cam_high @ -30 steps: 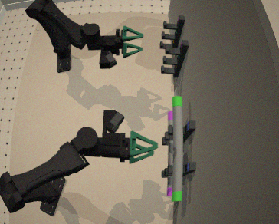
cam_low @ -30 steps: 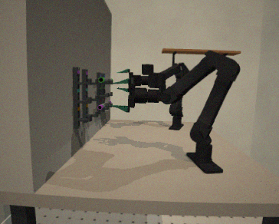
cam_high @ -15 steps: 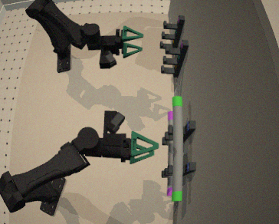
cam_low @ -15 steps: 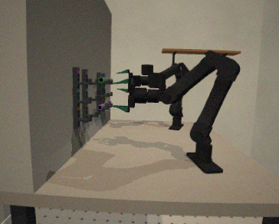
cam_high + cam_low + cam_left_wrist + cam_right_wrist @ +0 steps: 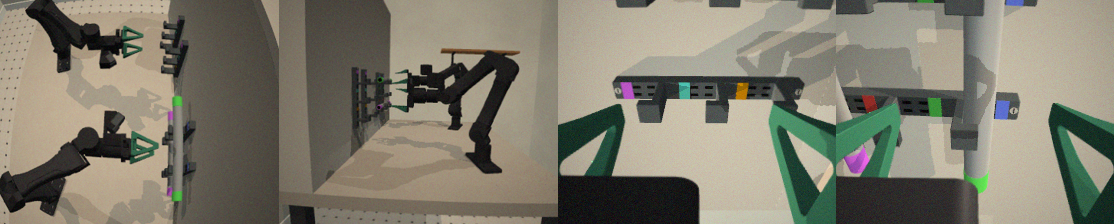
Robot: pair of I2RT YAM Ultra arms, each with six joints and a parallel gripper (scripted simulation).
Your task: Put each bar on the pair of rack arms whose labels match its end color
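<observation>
The green-ended bar is 7 cm ahead of my right hand. Also, from my right hand: magenta-ended bar 15 cm below, 8 cm ahead, 1 cm to the left; then dark wall 19 cm to the left, 18 cm ahead, 11 cm above.
</observation>
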